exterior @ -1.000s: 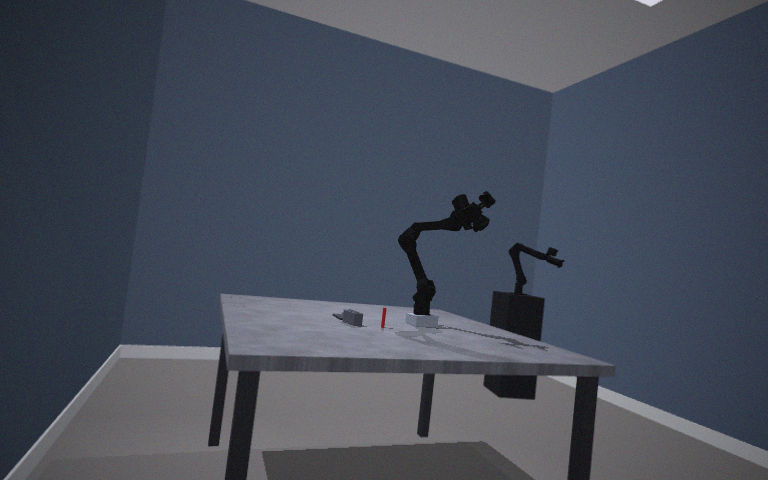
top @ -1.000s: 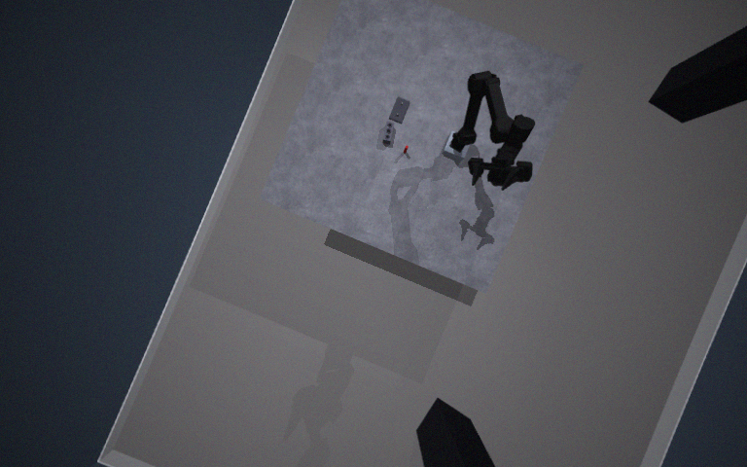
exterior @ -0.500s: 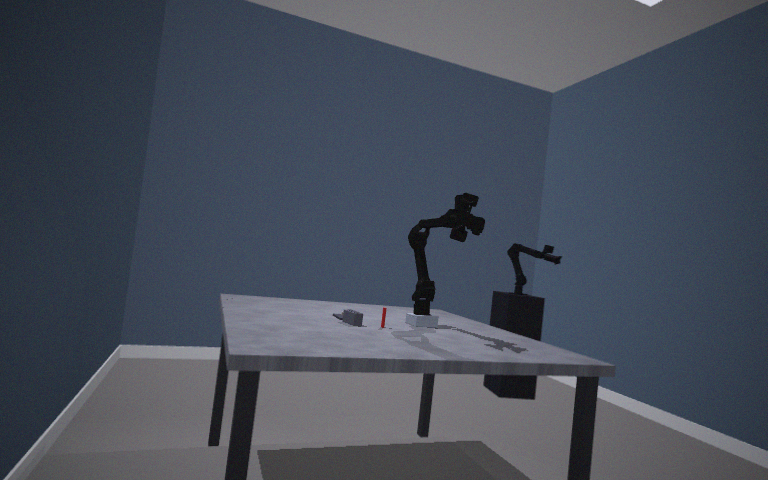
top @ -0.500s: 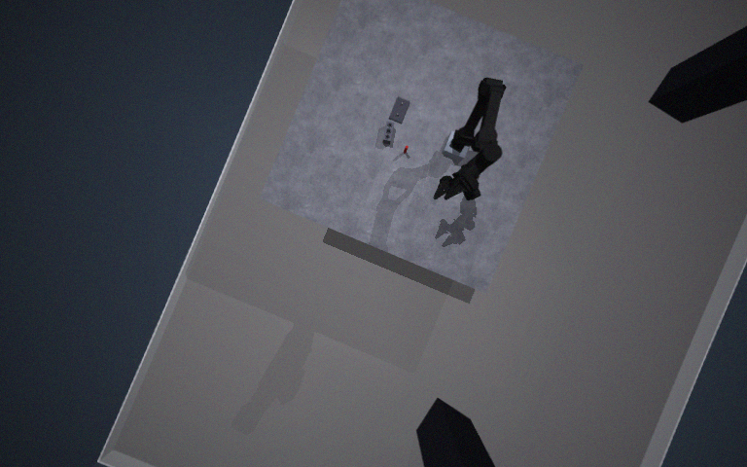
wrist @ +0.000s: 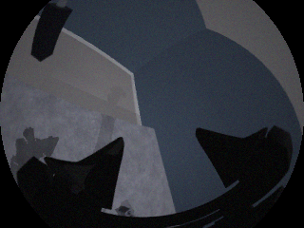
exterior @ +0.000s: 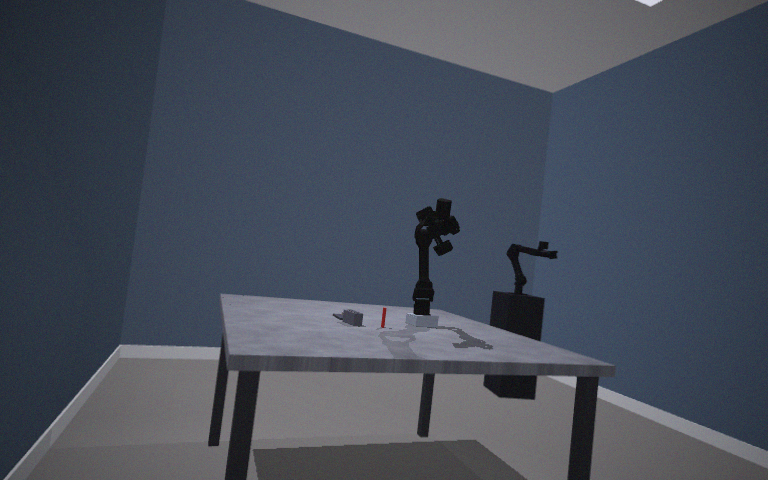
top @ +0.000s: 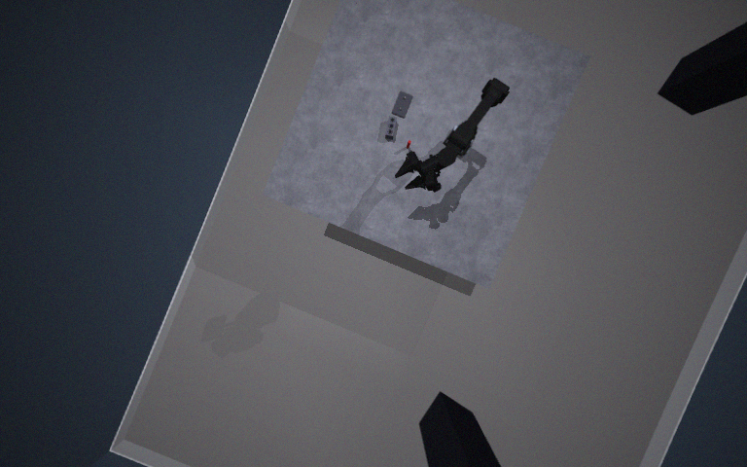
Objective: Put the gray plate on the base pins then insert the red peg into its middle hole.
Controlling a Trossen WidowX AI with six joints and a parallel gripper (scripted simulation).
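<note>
Now: the gray plate 20 cm ahead of my gripper tip, 28 cm to the right of it and 34 cm below it. The rest, counted from my gripper tip: red peg (8 cm ahead, 25 cm to the right, 34 cm below); dark base (22 cm ahead, 42 cm to the right, 37 cm below).
</note>
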